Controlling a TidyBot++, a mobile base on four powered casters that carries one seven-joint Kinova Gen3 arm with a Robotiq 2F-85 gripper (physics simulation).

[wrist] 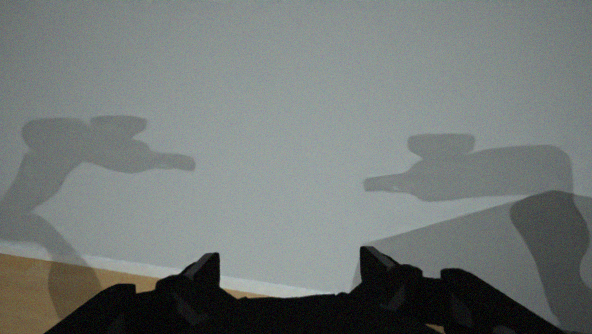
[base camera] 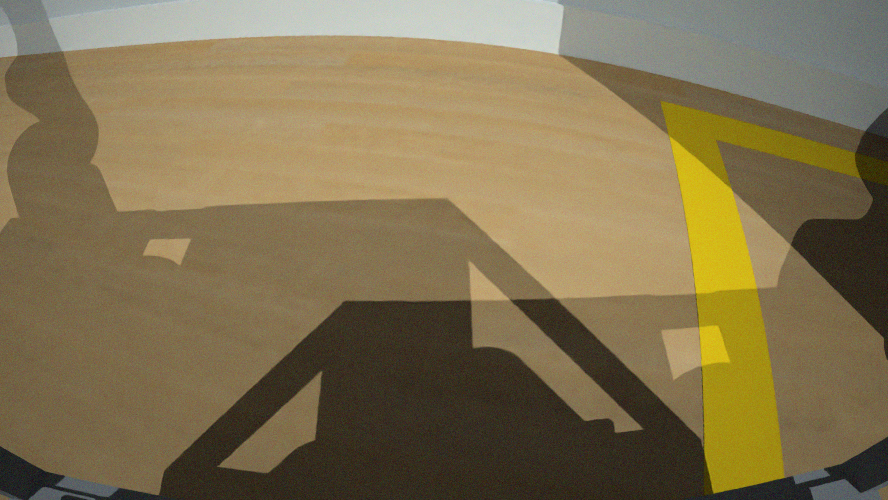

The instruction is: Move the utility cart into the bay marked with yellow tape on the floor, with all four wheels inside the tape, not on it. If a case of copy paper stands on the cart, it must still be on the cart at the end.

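Places are measured from the arm's base along level axes (x ahead, y left, z up), in centimetres.
Pixels of known places: gripper, between the fingertips: [wrist: 290, 265].
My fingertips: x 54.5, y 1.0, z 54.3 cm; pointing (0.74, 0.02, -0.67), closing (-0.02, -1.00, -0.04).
Observation:
Behind a point stands the place of what it marks.
The yellow tape [base camera: 723, 248] {x 42.0, y -29.6, z -39.7 cm} of the bay shows at the right in the base camera view. One strip runs from the bottom edge up to a corner near the wall, and another strip runs from that corner to the right edge. The utility cart does not show in either view, and no case of copy paper shows. My gripper [wrist: 290, 265] {x 54.5, y 1.0, z 54.3 cm} is open and empty, with its two fingers wide apart at the bottom of the wrist view, facing the wall.
A grey wall [wrist: 290, 100] {x 90.3, y -0.4, z 48.0 cm} fills most of the wrist view, with shadows of the arm on it. A pale baseboard [base camera: 310, 18] {x 94.5, y 22.8, z -36.2 cm} runs along the far side of the wooden floor [base camera: 341, 155] {x 56.8, y 11.2, z -39.7 cm}. Large shadows lie across the floor and the tape. Dark base parts show in the lower corners.

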